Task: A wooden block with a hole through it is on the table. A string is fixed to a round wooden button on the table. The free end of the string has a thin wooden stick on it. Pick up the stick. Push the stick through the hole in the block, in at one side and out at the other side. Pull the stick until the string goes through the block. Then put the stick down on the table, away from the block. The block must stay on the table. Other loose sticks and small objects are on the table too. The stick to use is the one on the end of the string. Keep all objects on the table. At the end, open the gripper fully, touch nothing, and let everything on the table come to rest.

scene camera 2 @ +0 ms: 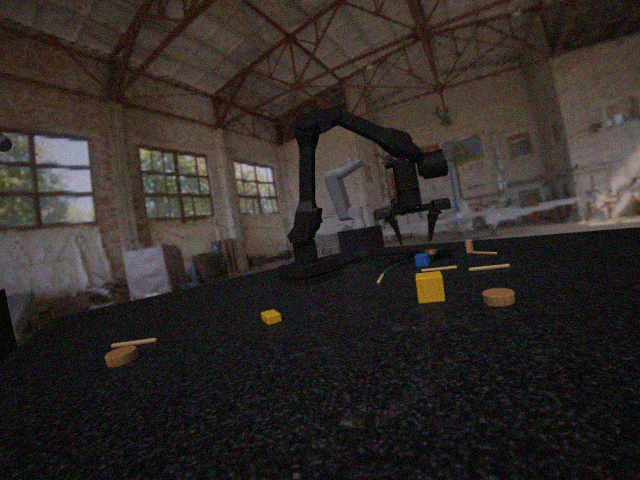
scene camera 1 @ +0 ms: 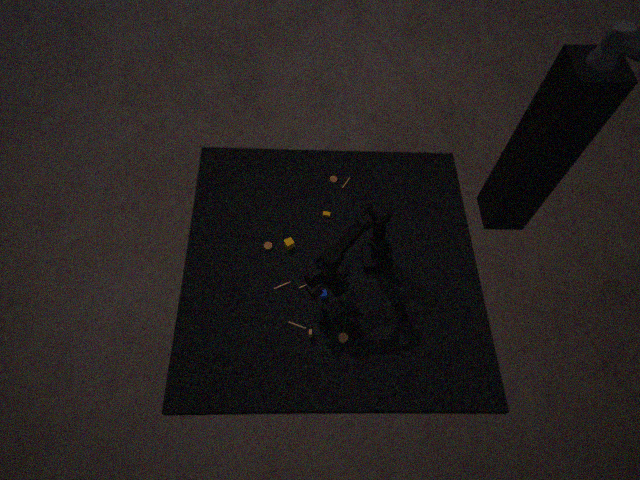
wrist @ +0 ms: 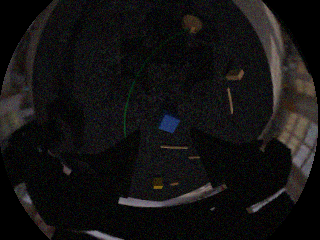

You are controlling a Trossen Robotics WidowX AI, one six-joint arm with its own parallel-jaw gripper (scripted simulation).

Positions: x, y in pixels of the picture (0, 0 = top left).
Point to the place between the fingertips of my gripper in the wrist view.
At 166, 131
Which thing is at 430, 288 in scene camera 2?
A yellow cube.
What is my gripper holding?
Nothing.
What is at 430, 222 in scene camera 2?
My gripper.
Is my gripper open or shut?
Open.
